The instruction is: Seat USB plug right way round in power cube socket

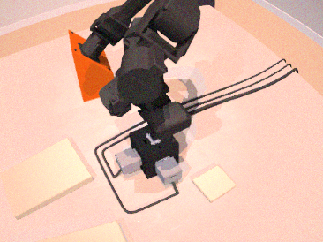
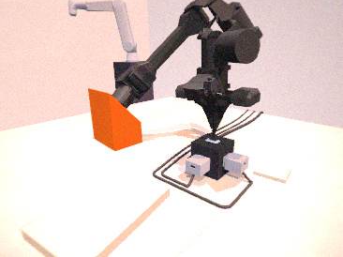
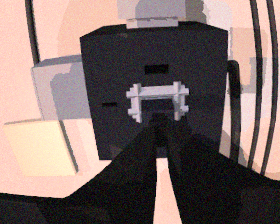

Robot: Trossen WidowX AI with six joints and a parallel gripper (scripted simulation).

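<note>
My gripper tip is now 20 mm above the USB plug.
</note>
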